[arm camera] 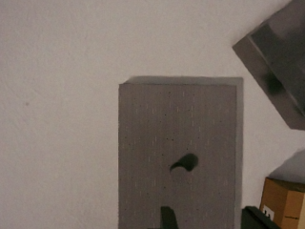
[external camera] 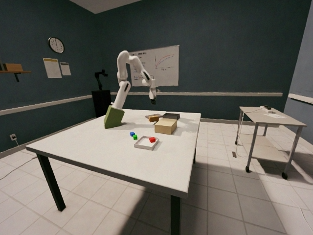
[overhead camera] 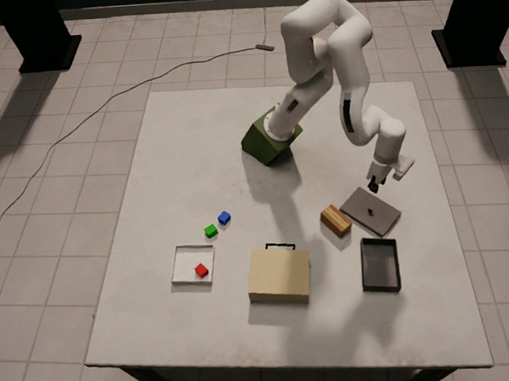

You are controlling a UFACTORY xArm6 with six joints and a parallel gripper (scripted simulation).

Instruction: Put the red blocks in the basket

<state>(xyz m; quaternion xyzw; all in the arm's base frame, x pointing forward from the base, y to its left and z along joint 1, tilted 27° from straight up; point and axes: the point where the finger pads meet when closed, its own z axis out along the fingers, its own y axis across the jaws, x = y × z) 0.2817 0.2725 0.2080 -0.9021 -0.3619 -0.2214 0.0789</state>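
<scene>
My gripper is now 170 mm above the grey metal lid. Also, from my hand: blue block: 550 mm to the right, 170 mm below; light wooden cabinet: 250 mm ahead, 360 mm to the right, 150 mm below; drawer: 240 mm ahead, 350 mm to the right, 150 mm below.
</scene>
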